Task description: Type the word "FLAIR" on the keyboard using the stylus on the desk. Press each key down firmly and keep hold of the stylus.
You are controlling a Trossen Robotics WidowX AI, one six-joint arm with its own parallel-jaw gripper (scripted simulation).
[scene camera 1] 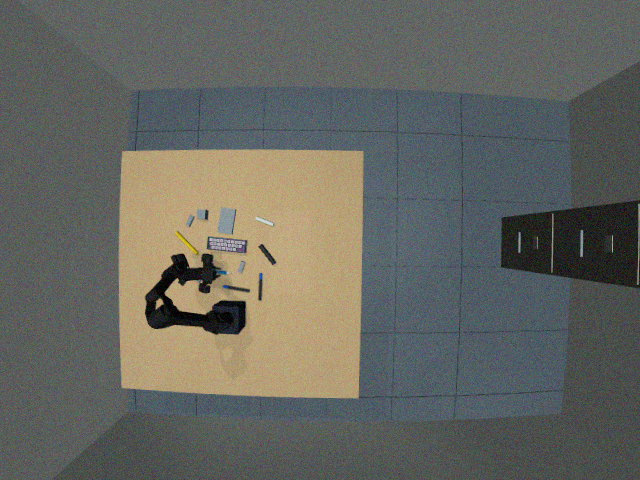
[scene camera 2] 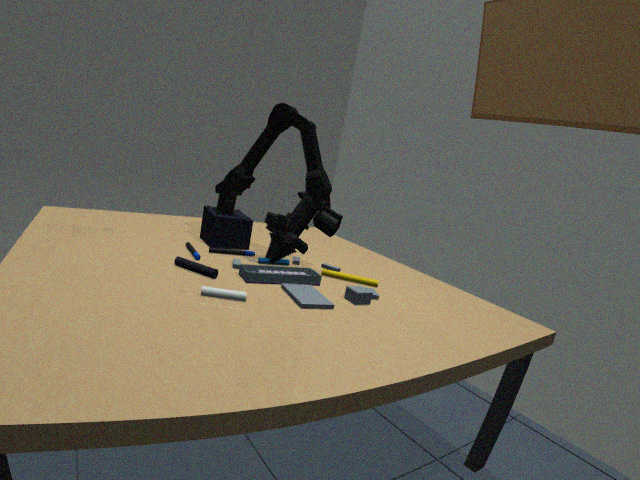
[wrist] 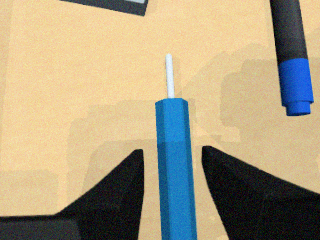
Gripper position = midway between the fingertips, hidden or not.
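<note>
A grey pad (scene camera 2: 305,296) is visible; in the wrist view the pad is out of frame. The gripper (scene camera 2: 268,261) is visible together with it, and the wrist view also shows the gripper (wrist: 172,155).
</note>
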